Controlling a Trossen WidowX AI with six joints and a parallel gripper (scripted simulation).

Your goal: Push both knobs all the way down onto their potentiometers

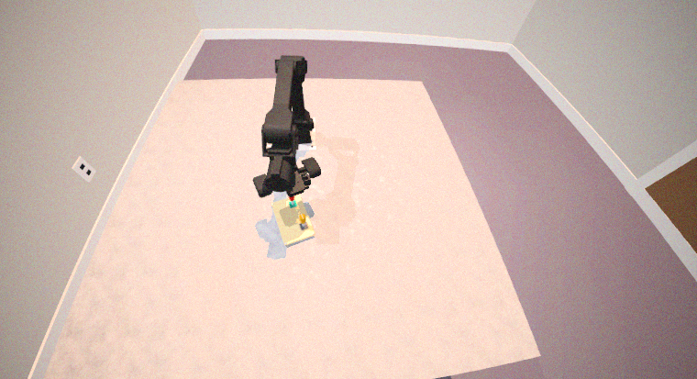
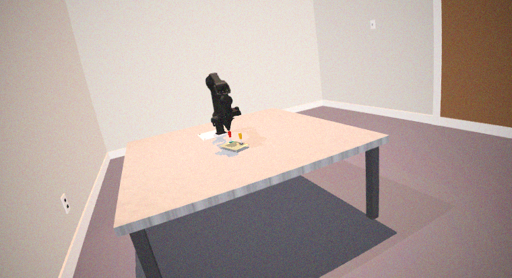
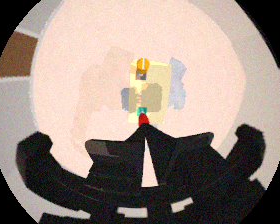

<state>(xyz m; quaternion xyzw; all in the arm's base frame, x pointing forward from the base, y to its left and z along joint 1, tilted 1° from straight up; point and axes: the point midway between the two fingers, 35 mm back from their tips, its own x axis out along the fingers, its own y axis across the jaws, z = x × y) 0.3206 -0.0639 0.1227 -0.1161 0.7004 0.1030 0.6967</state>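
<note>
Right now the red knob is 2 cm below my gripper tip. Also, from my gripper tip: orange knob (8 cm ahead, 3 cm to the left, 2 cm below).
</note>
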